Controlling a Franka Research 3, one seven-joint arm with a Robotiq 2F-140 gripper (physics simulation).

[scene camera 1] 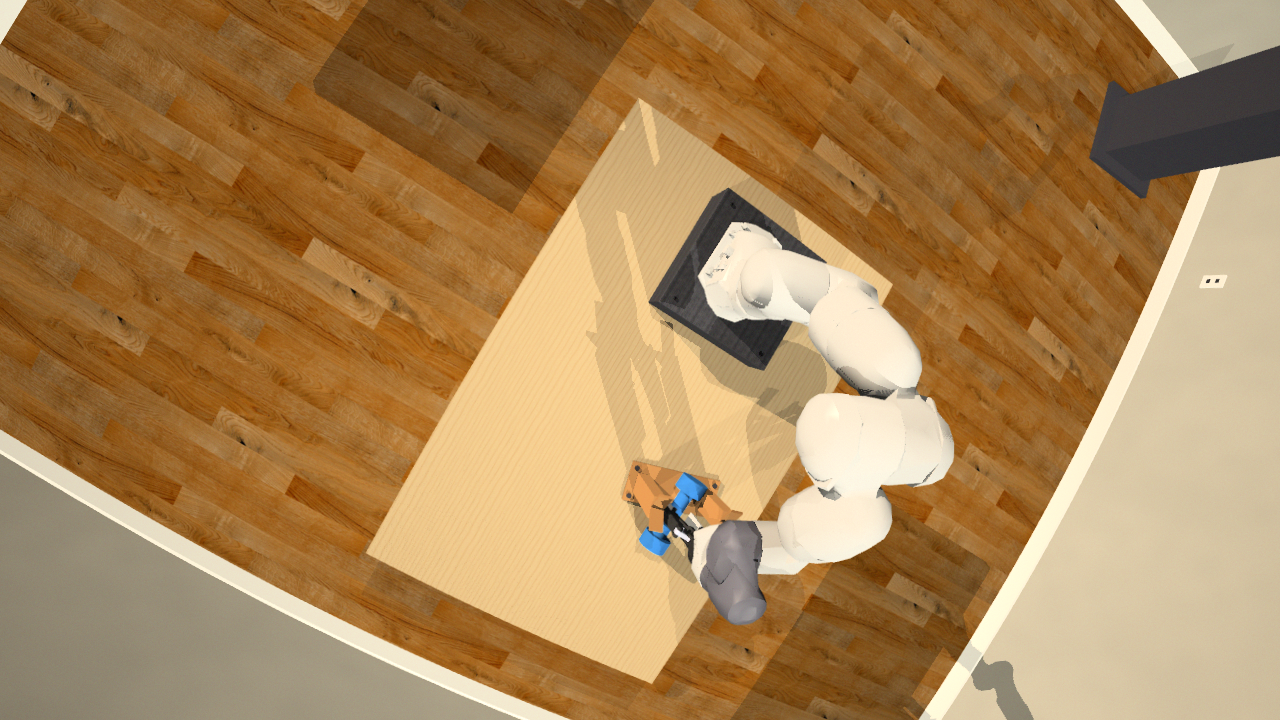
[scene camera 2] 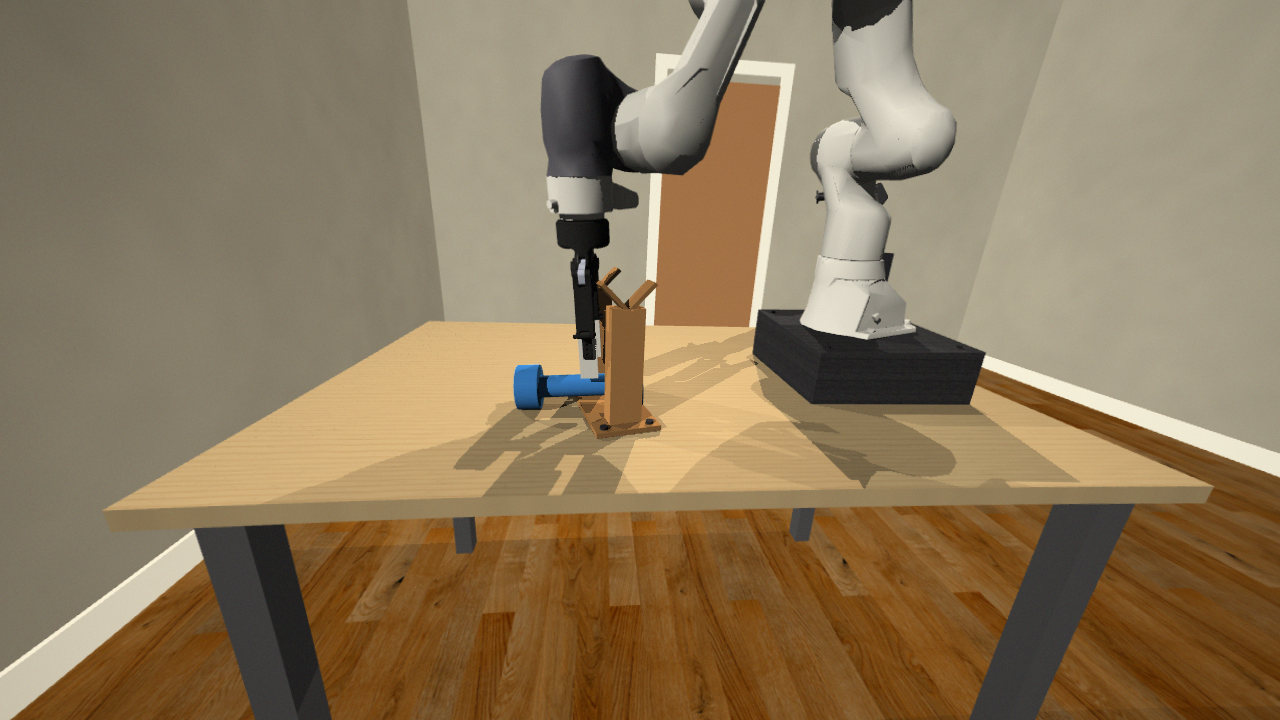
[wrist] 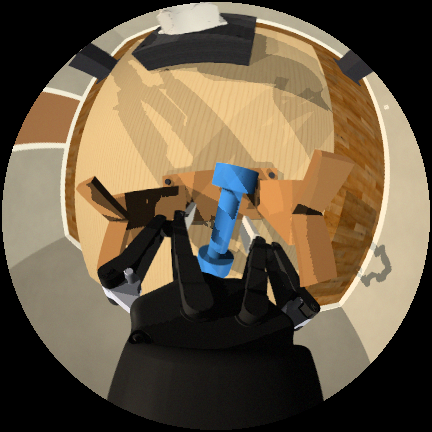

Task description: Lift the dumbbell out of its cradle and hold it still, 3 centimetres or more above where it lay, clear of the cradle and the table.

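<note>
A blue dumbbell [scene camera 1: 690, 488] [scene camera 2: 565, 385] [wrist: 227, 215] lies level and low between the two uprights of the orange-brown cradle [scene camera 1: 648, 488] [scene camera 2: 624, 367] [wrist: 277, 202]. One end sticks out past the cradle; in scene camera 2 the near upright hides the other end. The cradle's base stands on the table, and its V-shaped tops are above the dumbbell. My gripper [scene camera 1: 678, 520] [scene camera 2: 588, 365] [wrist: 218, 217] points down, part open and empty. In the wrist view its fingertips stand on either side of the handle, with gaps. In scene camera 2 the visible fingertip reaches the handle's upper edge.
The cradle's uprights stand close outside both fingers. The wooden table [scene camera 1: 501, 447] [scene camera 2: 358, 456] [wrist: 200, 105] carries the arm's black base block [scene camera 1: 689, 277] [scene camera 2: 886, 376] [wrist: 200, 52] farther back. The arm's shadows fall across the table top.
</note>
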